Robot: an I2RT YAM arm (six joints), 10 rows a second.
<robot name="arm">
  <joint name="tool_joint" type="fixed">
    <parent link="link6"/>
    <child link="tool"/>
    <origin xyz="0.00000 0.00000 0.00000" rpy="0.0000 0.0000 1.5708"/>
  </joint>
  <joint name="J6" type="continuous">
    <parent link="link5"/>
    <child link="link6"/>
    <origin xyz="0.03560 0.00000 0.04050" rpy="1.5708 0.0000 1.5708"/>
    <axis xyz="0 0 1"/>
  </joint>
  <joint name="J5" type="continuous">
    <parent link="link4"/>
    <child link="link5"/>
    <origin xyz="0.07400 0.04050 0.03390" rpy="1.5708 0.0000 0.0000"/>
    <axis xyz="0 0 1"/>
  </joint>
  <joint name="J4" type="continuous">
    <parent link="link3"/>
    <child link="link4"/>
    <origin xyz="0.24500 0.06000 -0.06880" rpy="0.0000 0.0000 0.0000"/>
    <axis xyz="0 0 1"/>
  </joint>
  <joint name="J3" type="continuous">
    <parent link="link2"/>
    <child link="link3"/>
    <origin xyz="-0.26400 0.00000 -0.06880" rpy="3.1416 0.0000 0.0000"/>
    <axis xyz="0 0 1"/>
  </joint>
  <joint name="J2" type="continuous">
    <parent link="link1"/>
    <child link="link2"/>
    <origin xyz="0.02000 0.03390 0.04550" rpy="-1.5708 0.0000 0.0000"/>
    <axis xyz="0 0 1"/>
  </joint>
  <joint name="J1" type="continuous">
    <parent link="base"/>
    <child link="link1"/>
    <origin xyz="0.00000 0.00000 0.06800" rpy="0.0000 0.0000 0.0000"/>
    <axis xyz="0 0 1"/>
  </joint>
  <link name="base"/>
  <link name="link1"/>
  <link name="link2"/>
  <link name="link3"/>
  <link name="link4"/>
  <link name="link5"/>
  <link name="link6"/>
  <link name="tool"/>
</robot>
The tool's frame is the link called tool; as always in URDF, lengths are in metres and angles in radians. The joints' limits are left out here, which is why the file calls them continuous.
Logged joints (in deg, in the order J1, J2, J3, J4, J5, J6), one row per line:
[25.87 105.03 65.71 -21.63 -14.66 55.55]
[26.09 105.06 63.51 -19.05 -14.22 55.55]
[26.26 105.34 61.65 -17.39 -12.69 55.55]
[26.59 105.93 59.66 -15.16 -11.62 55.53]
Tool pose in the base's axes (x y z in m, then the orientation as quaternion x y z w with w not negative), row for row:
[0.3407 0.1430 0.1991 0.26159 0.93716 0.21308 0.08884]
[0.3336 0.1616 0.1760 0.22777 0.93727 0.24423 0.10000]
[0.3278 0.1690 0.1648 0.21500 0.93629 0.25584 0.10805]
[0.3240 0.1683 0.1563 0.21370 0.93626 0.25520 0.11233]
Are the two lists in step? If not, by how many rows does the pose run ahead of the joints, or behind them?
The pose runs 2 rows behind the joints: the pose in row i belongs to the joints in row i - 2.
